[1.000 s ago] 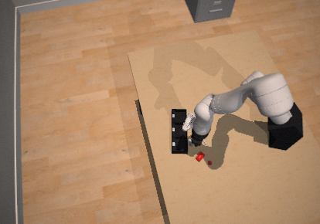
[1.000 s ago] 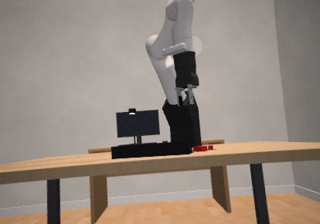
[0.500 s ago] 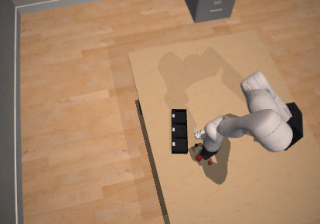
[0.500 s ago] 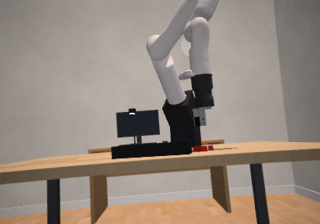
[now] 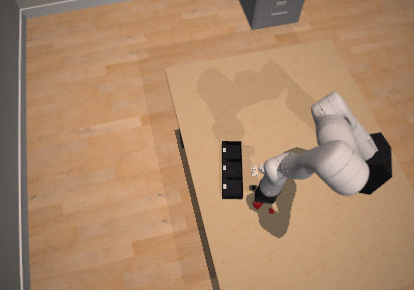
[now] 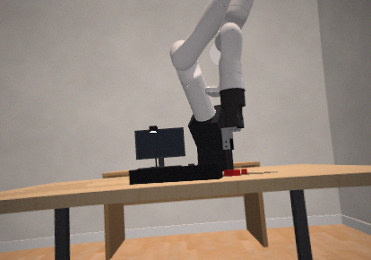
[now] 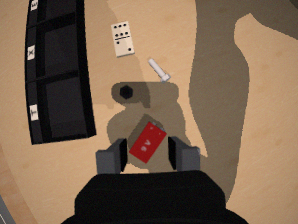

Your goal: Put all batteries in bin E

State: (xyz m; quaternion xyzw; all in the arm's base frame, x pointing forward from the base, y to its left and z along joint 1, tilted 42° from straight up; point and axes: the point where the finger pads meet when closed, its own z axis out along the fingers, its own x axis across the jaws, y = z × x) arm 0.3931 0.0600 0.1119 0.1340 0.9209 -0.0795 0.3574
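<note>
Right now my hand is 9 cm above the red block battery and 1 cm past it. From my hand the other things lie so: black round thing (9 cm below, 7 cm to the right); then screw (9 cm below, 7 cm to the right, 5 cm behind); then red cube (9 cm below, 5 cm to the left, 4 cm behind).
</note>
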